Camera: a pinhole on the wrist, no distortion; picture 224 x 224 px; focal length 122.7 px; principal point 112.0 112.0 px. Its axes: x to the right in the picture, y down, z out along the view. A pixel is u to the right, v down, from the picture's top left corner.
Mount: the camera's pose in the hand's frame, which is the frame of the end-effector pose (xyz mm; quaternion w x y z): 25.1 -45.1 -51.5 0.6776 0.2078 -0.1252 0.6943
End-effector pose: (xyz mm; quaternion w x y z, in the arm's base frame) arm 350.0 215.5 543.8 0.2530 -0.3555 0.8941 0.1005
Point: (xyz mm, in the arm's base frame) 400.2 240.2 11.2
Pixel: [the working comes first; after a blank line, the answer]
In the camera's frame: 270.7 -150.9 482.1

181 74
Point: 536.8 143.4 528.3
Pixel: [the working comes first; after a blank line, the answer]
In the camera's frame: -70.5 108.5 148.0

54 202
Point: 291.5 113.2 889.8
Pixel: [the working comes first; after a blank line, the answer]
In the camera's frame: -129.4 76.4 -284.8

behind the camera
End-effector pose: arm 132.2 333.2 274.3 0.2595 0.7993 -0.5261 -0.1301
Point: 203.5 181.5 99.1
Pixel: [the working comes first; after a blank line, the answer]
In the camera's frame: 41.7 -104.7 223.5

135 55
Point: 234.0 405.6 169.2
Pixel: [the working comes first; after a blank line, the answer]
In the camera's frame: -69.8 68.6 107.0

32 191
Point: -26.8 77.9 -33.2
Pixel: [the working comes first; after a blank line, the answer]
In the camera's frame: 278.2 -75.3 380.0

202 88
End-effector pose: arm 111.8 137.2 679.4 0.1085 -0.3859 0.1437 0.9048
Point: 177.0 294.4 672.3
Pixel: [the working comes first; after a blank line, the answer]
In the camera's frame: -83.5 62.8 100.7

10 188
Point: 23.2 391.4 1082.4
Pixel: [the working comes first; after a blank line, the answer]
In the camera's frame: 127.8 290.4 424.4

149 196
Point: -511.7 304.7 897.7
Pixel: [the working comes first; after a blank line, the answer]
In the camera's frame: 413.2 -185.1 566.6

201 72
